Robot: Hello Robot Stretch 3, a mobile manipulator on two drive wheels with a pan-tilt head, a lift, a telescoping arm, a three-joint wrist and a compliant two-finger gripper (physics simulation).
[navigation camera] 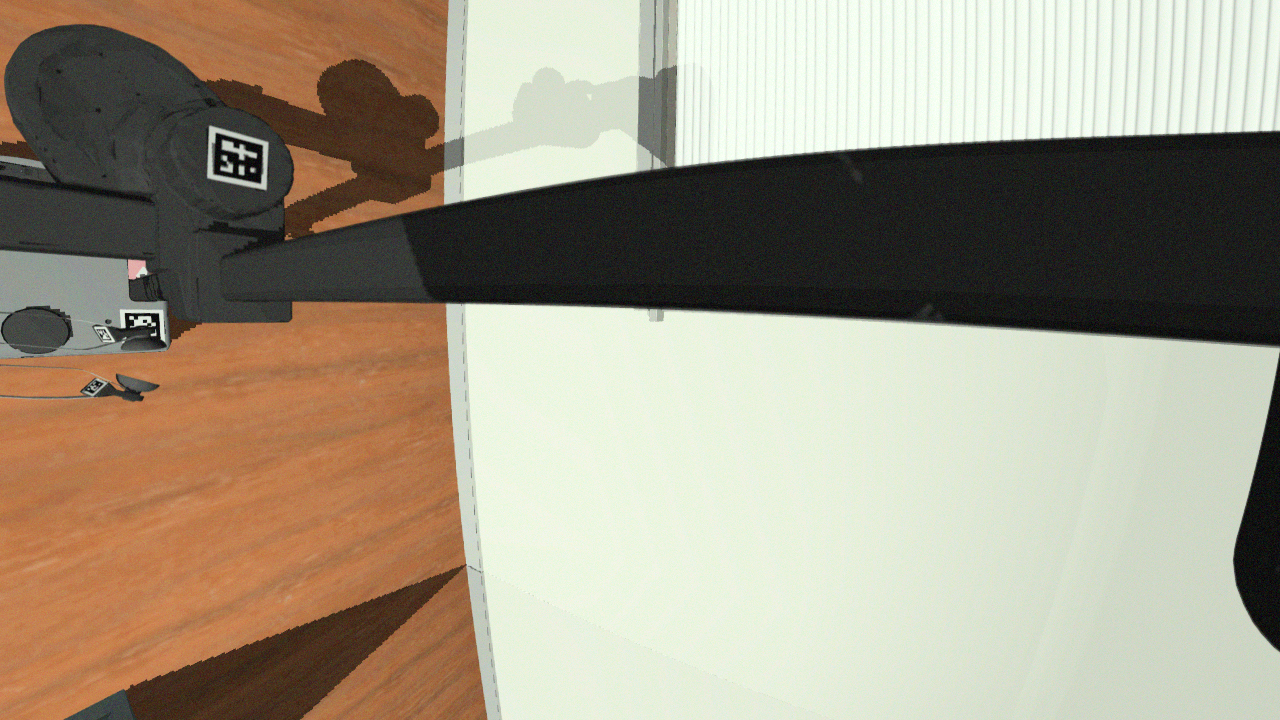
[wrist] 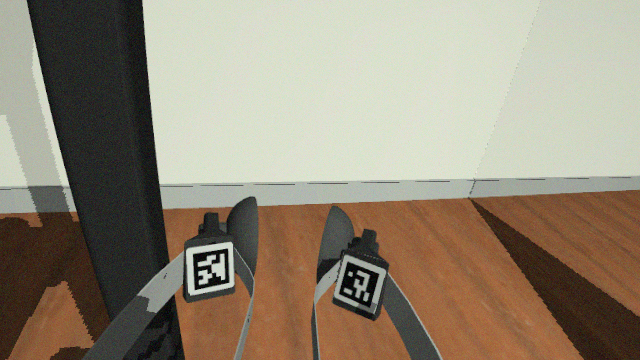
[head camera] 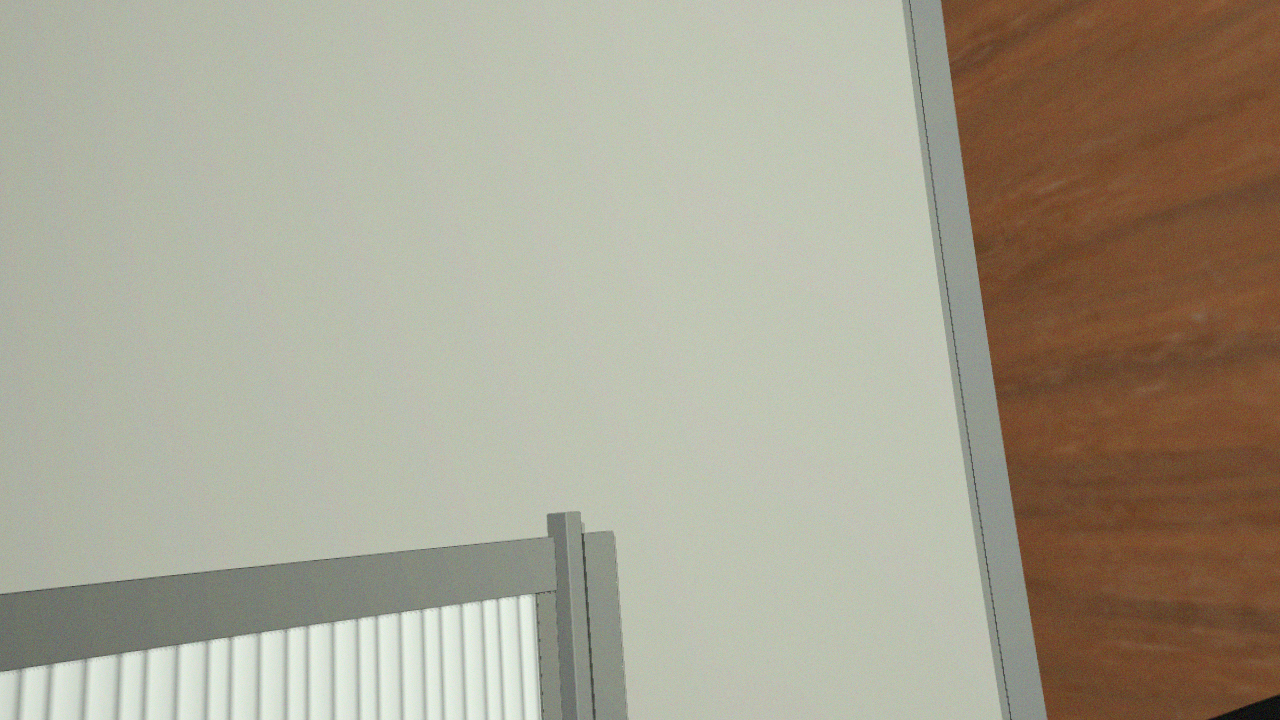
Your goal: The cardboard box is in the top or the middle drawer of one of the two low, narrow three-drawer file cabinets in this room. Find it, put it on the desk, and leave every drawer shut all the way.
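Pixels of known places: gripper, fingertip midpoint: [navigation camera: 160, 364] [wrist: 290, 228]; robot's base, link origin: [navigation camera: 39, 324].
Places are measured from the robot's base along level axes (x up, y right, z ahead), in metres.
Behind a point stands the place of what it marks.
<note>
My gripper [navigation camera: 136, 363] @[y -0.103, x 0.561, z 0.029 m] [wrist: 290, 228] @[y -0.103, x 0.561, z 0.029 m] is open and empty. In the wrist view its two dark fingertips stand apart in front of the floor and the foot of a pale wall. In the navigation view it shows small at the left edge, over the wood floor. The cardboard box, both file cabinets and the desk do not show in the head, navigation or wrist view, so the state of the drawers cannot be told.
A pale wall [head camera: 447, 268] @[y -0.953, x 0.936, z 0.236 m] [navigation camera: 805, 447] @[y -0.953, x 1.193, z 0.228 m] [wrist: 325, 100] @[y -0.955, x 0.384, z 0.266 m] with grey skirting [head camera: 962, 268] @[y -0.944, x 0.041, z 0.310 m] [navigation camera: 460, 402] @[y -0.942, x 0.056, z 0.283 m] [wrist: 300, 194] @[y -0.939, x 0.044, z 0.220 m] meets the wood floor [head camera: 1145, 358] @[y -0.696, x 0.001, z 0.130 m] [navigation camera: 268, 447] @[y -0.365, x 0.000, z 0.320 m]. A grey-framed panel with white vertical ribs [head camera: 402, 662] @[y -0.926, x 1.000, z -0.166 m] [navigation camera: 895, 71] @[y -0.904, x 1.323, z -0.558 m] is at the wall. A dark bar [navigation camera: 805, 241] [wrist: 100, 125], apparently my mast, crosses two views.
</note>
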